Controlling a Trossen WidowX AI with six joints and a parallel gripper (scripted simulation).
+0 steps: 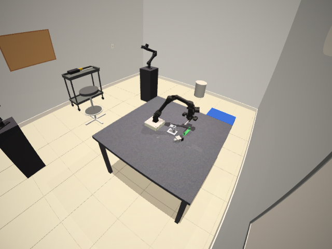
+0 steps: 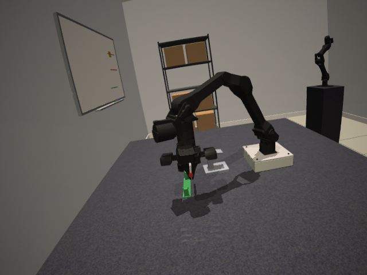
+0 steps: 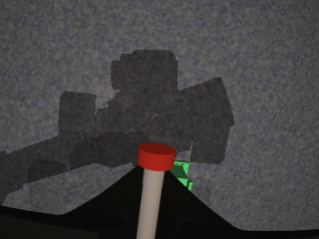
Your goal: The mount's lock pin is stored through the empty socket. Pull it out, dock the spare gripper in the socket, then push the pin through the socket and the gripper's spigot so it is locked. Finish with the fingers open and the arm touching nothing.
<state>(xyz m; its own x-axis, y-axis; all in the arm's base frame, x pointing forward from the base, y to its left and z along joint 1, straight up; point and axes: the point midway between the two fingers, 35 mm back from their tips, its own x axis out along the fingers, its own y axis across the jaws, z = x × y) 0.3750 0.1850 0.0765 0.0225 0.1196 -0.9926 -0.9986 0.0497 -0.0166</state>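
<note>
My gripper tip is now 10 cm to the left of the green cradle, 7 cm above it and 2 cm short of it. Also, from my gripper tip: spare gripper (28 cm to the right, 7 cm below); then grey mount (20 cm to the right, 11 cm behind, 5 cm below).
</note>
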